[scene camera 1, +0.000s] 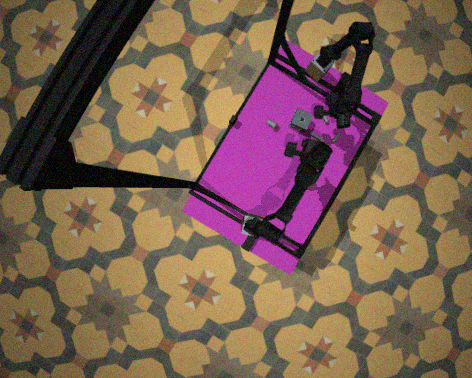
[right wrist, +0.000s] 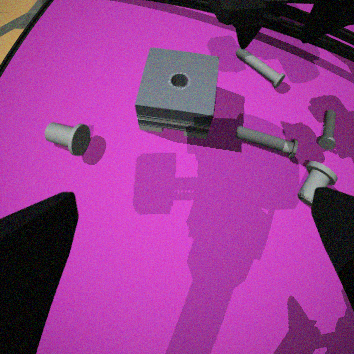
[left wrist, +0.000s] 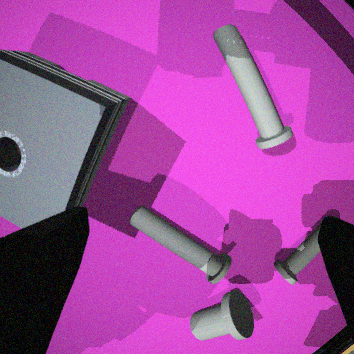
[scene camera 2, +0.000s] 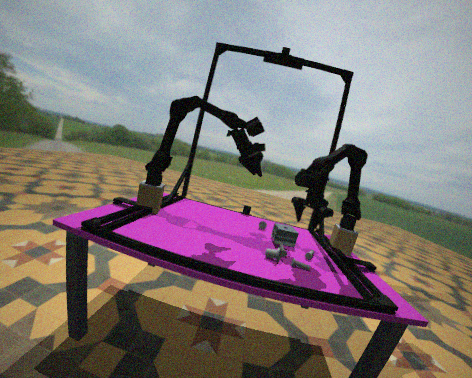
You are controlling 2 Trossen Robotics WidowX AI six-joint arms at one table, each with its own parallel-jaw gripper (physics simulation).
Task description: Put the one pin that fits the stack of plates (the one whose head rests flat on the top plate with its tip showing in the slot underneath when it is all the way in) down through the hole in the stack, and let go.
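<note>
The grey square stack of plates (scene camera 1: 296,115) (scene camera 2: 283,235) (left wrist: 50,125) (right wrist: 157,92) has an open round hole in its top. Several headed grey pins lie on their sides: a long slim pin (left wrist: 255,100) (right wrist: 261,67), another slim pin (left wrist: 175,242) (right wrist: 264,139) beside the stack, a shorter slim pin (left wrist: 302,255) (right wrist: 328,127), a thick stubby pin (left wrist: 212,321) (right wrist: 311,185), and another stubby pin (scene camera 1: 271,123) (right wrist: 59,135) on the stack's other side. My left gripper (left wrist: 208,225) is open above the pins. My right gripper (right wrist: 198,203) (scene camera 2: 256,167) is open, high above the table.
The magenta table (scene camera 1: 230,165) (scene camera 2: 175,245) has black rails (scene camera 2: 235,280) along its edges. A black frame (scene camera 2: 217,75) rises at its far side. In scene camera 1, both arms reach over the table's right part, with their grippers fairly near each other. Arm shadows cross the table top.
</note>
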